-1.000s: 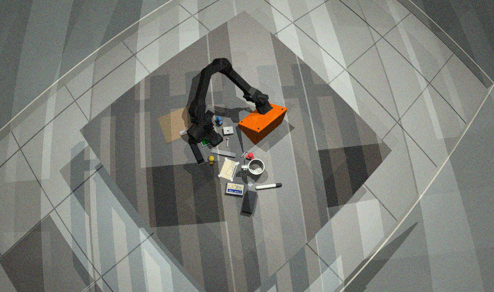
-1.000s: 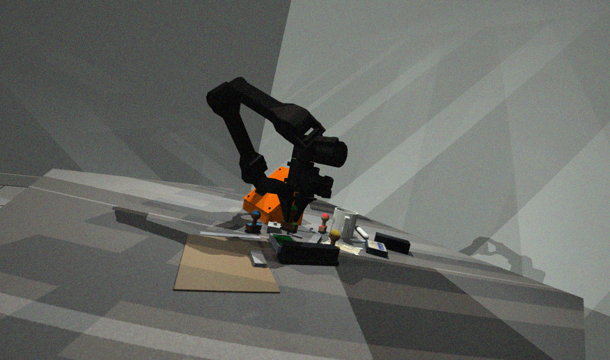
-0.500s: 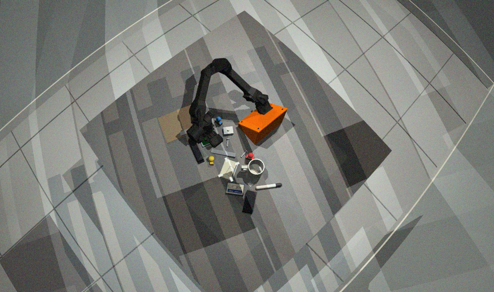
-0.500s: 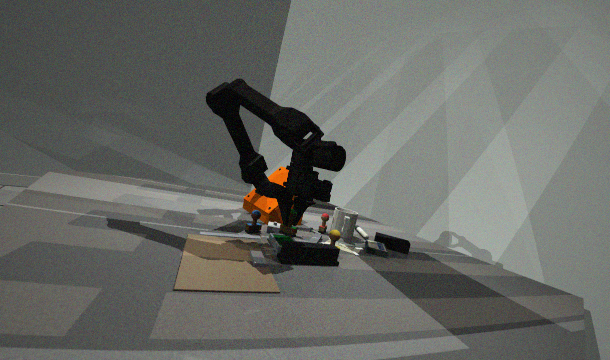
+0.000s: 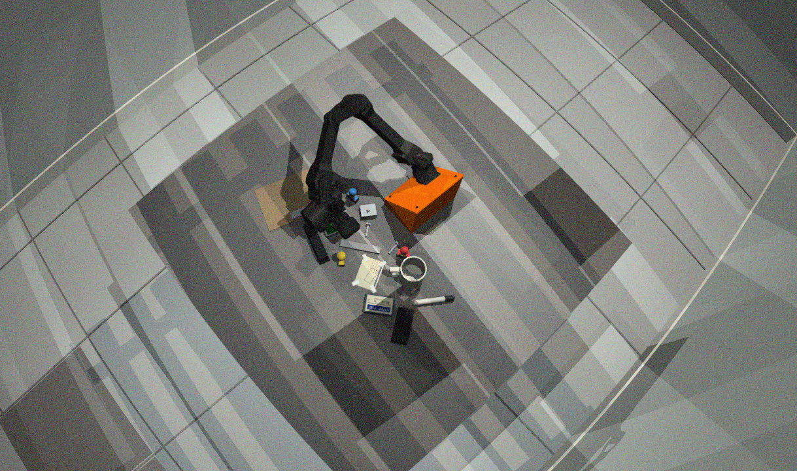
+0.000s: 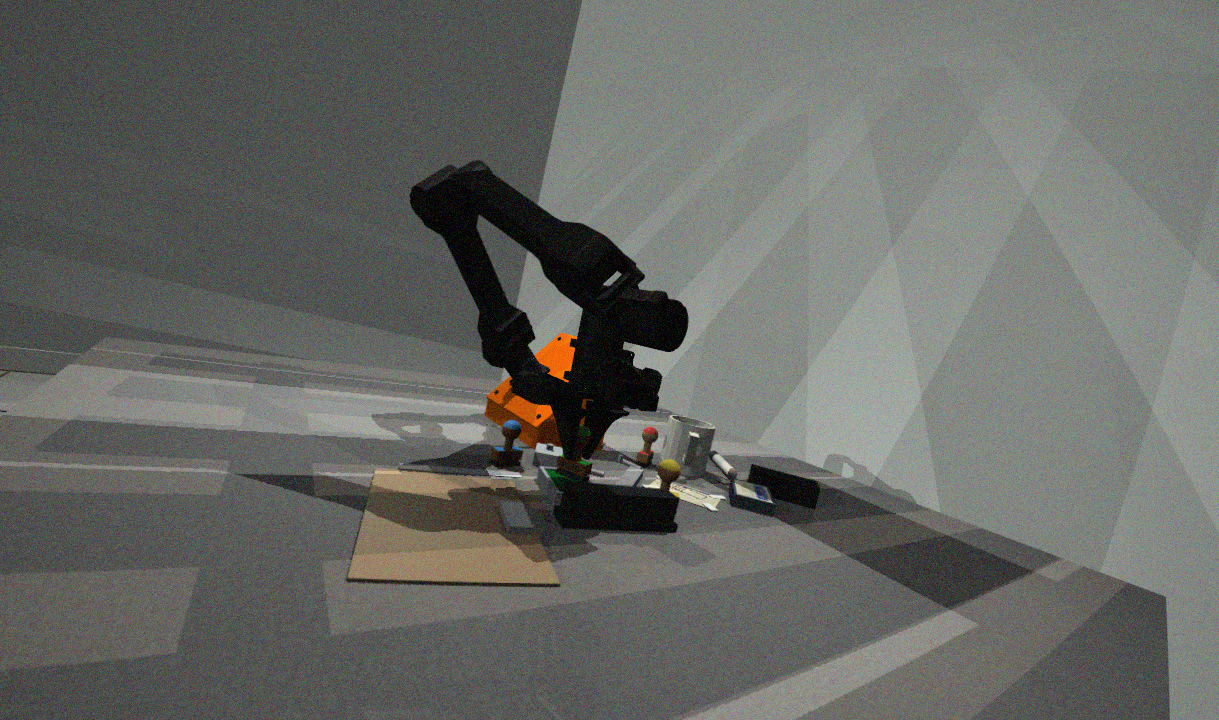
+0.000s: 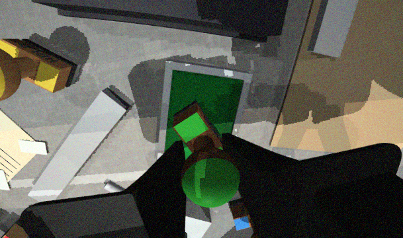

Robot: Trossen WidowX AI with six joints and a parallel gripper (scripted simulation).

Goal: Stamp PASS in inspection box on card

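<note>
My gripper tip is now 4 cm above the green ink pad. Also, from my gripper tip: yellow-knobbed stamp (11 cm to the left, 6 cm ahead, 3 cm below); blue-knobbed stamp (10 cm behind, 4 cm to the right, 3 cm below); green-knobbed stamp (right at my gripper tip).
</note>
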